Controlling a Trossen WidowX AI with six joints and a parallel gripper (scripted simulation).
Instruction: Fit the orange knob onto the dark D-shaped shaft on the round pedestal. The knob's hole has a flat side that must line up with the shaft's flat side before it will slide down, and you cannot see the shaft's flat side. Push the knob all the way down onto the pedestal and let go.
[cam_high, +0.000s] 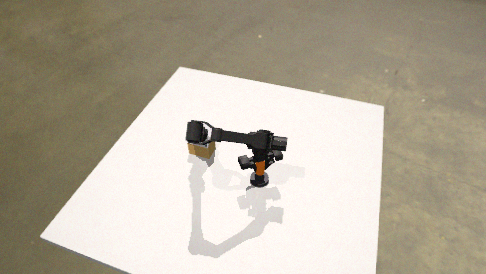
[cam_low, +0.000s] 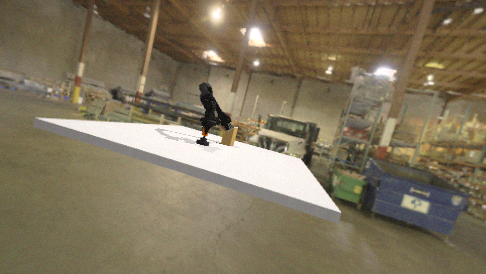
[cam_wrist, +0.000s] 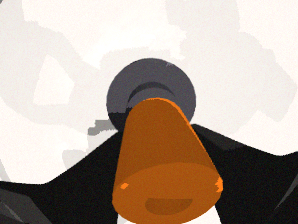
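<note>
My gripper tip is now 2 cm below the orange knob. The rest, counted from my gripper tip: round pedestal 4 cm below.
</note>
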